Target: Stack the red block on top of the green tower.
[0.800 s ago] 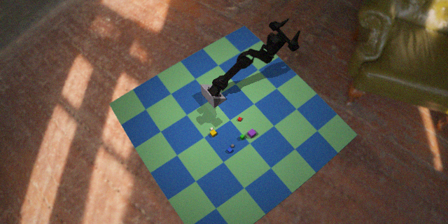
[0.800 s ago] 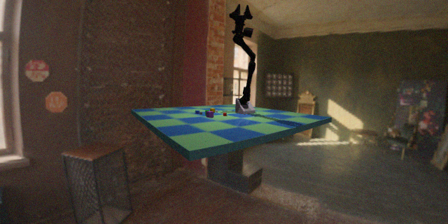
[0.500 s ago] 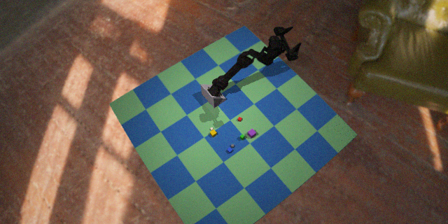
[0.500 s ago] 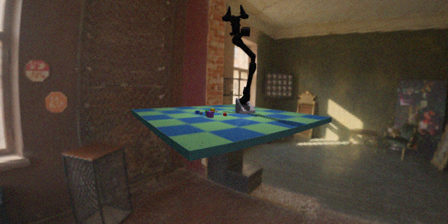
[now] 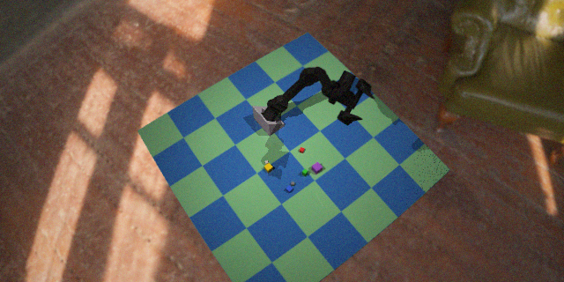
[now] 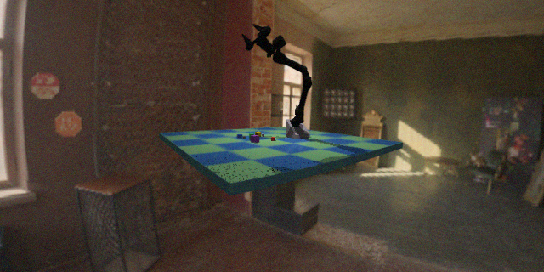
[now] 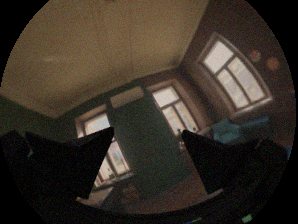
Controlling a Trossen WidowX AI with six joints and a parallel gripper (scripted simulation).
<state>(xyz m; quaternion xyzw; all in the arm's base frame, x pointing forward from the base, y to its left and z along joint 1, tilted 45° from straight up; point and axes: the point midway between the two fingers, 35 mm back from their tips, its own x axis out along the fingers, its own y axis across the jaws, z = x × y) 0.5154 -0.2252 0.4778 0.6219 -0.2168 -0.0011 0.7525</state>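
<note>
The red block is 260 mm behind my gripper tip, 110 mm to the right of it and 650 mm below it. Also, from my gripper tip: purple block (120 mm behind, 100 mm to the right, 640 mm below); then blue block (100 mm behind, 290 mm to the right, 650 mm below); then yellow block (260 mm behind, 320 mm to the right, 650 mm below).
</note>
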